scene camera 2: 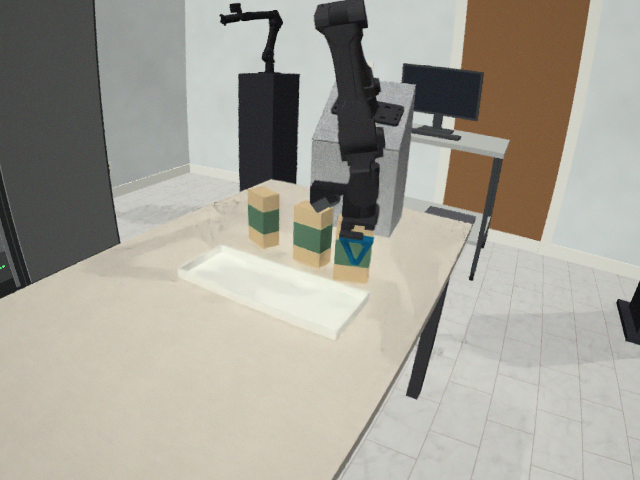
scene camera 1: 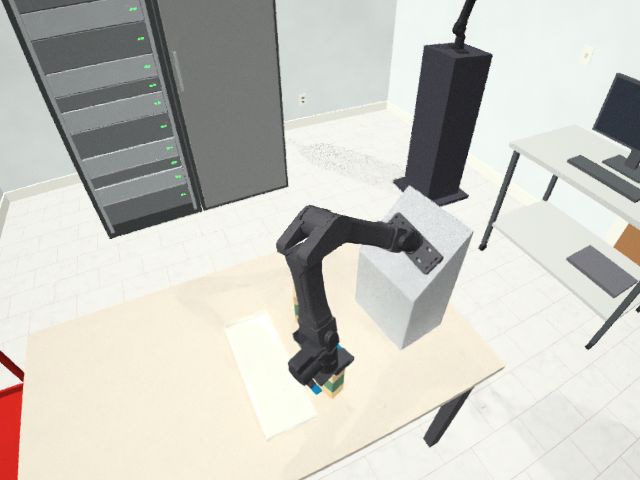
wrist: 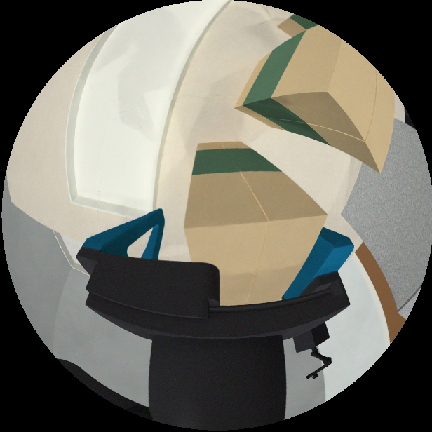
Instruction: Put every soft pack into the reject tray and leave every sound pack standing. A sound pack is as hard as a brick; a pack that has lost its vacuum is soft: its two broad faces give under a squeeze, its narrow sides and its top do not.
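Frame: origin at the arm's base, x ahead, y left, z up, level; millimetres.
Where they show: gripper, fingertip midpoint: [scene camera 2: 357,253] [scene camera 1: 328,379]; arm's base at its link origin: [scene camera 1: 412,242].
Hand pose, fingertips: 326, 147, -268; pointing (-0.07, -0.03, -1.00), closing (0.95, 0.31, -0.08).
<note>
Each offset is from my fingertips to the top centre of the thing, as dx, dy, dz. Level surfaces: height alone.
Three tan packs with green bands stand upright in a row beside the white reject tray @[+144, -135, -45] [scene camera 1: 266,372] [scene camera 2: 273,289] [wrist: 125,125], which holds no pack: the left pack @[-37, -287, +74] [scene camera 1: 296,308] [scene camera 2: 263,219], the middle pack @[-8, -129, +14] [scene camera 2: 312,237] [wrist: 320,70] and the right pack @[-6, -13, +74] [scene camera 1: 333,383] [scene camera 2: 351,273] [wrist: 255,250]. My gripper [scene camera 1: 327,367] [wrist: 217,213] is open, with its blue fingers lowered astride the right pack. One finger is on the tray side, in front of its wide banded face; the other is on the pedestal side. Contact cannot be told. The arm hides the middle pack in scene camera 1.
The grey pedestal [scene camera 1: 387,299] [scene camera 2: 323,160] [wrist: 387,215] carrying my arm stands behind the packs. The middle pack stands close to the right pack. The wooden table @[dz -67] [scene camera 1: 129,387] [scene camera 2: 155,387] has its edge beyond the right pack. A server rack [scene camera 1: 235,103] and a desk stand away from the table.
</note>
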